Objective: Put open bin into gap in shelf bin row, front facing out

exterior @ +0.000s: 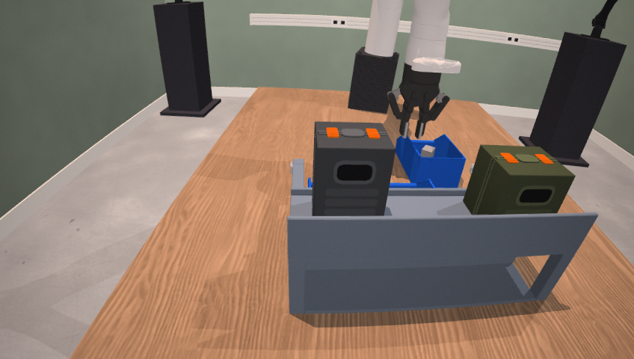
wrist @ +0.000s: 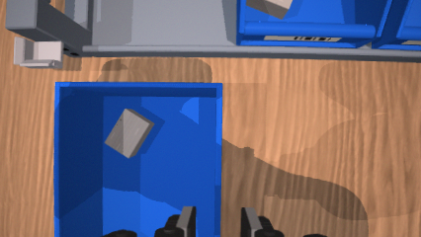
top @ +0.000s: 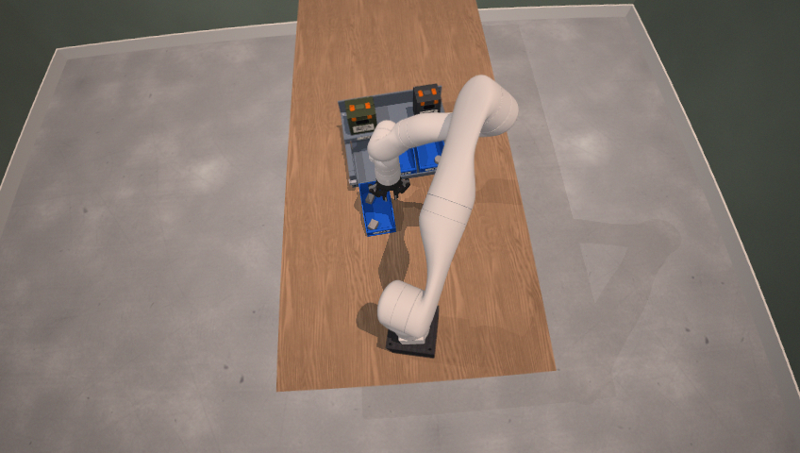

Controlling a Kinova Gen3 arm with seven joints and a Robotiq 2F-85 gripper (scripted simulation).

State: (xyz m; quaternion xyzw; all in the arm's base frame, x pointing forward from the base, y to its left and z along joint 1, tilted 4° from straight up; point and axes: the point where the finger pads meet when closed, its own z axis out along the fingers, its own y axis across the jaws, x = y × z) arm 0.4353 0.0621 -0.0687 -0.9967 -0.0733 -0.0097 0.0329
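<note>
My hand is 90 mm above the grey part, 80 mm to the right of it and 40 mm short of it. From my hand the other things lie so: grey shelf 240 mm ahead, 30 mm to the right, 30 mm below.
</note>
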